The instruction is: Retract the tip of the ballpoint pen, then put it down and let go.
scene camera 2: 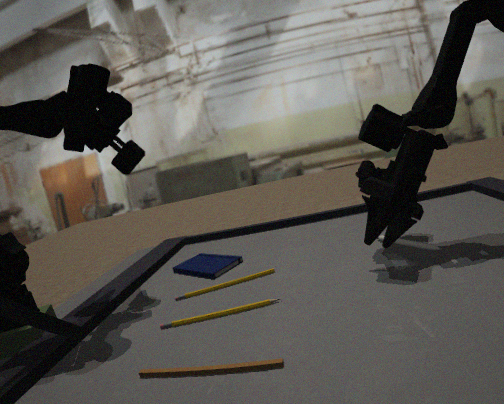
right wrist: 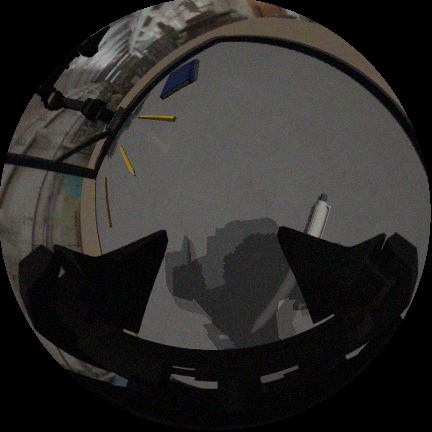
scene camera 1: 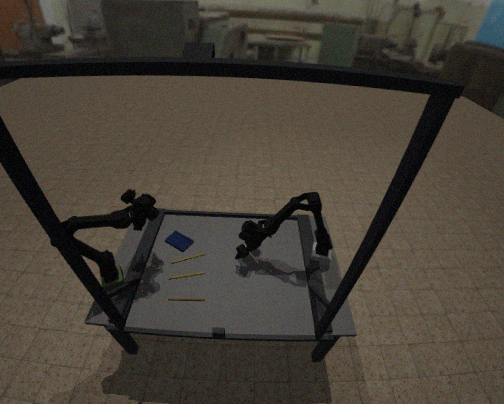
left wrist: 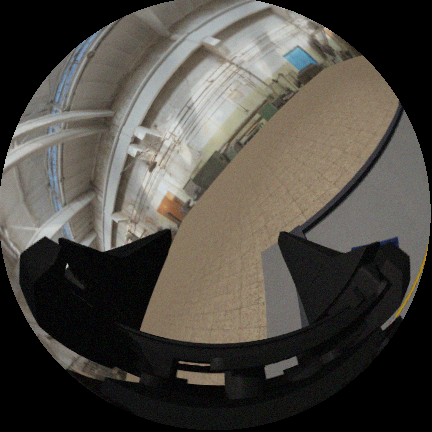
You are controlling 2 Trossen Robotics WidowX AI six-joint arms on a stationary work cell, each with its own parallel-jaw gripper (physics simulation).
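Frame: origin at the left arm's base, x back, y left, z down, level; centimetres.
Seen in the pictures: left gripper, fingertip midpoint: [scene camera 2: 115, 141] [left wrist: 226, 236]; right gripper, fingertip midpoint: [scene camera 2: 376, 246] [right wrist: 223, 234] [scene camera 1: 239, 255]; left arm's base, link origin: [right wrist: 111, 117] [scene camera 1: 111, 276]; right arm's base, link origin: [scene camera 1: 322, 250].
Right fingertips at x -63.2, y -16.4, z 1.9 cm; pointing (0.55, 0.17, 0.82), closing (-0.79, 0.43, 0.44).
Note:
Pixels of each thing's top centre, then the offset from my right fingertips to it. "spot": a spot on its surface instead. Level surfaces: height alone.
- white ballpoint pen, surface spot: [right wrist: 318, 219] spot: dx -6.0, dy +4.1, dz +1.0 cm
- blue notebook, top centre: [scene camera 2: 206, 262] [right wrist: 179, 73] [scene camera 1: 179, 240] dx +25.1, dy +26.1, dz +0.9 cm
- brown stick, top centre: [scene camera 2: 206, 367] [right wrist: 105, 198] [scene camera 1: 186, 298] dx +33.6, dy -9.8, dz +1.4 cm
- grey table, surface height: dz +2.1 cm
The white ballpoint pen [right wrist: 318, 219] lies on the table, with its dark push-button end toward the top of the right wrist view. The right-hand finger in that view covers its middle, and its tapered end lies in shadow, so I cannot tell whether the tip is out. In scene camera 2 a small pale part of the pen shows by the right fingertips. My right gripper [scene camera 2: 378, 245] [right wrist: 223, 234] is open and empty, low over the table, fingers pointing down beside the pen. My left gripper [left wrist: 226, 236] is open and empty, raised above the table's left edge, far from the pen.
A blue notebook [scene camera 1: 179, 241] [scene camera 2: 207, 265] [right wrist: 180, 79] lies left of the pen. Two yellow pencils [scene camera 2: 225, 285] [scene camera 2: 220, 314] and a brown stick [scene camera 1: 186, 299] [scene camera 2: 211, 369] lie in front of it. A dark frame [scene camera 1: 409, 165] surrounds the grey table [scene camera 1: 250, 315].

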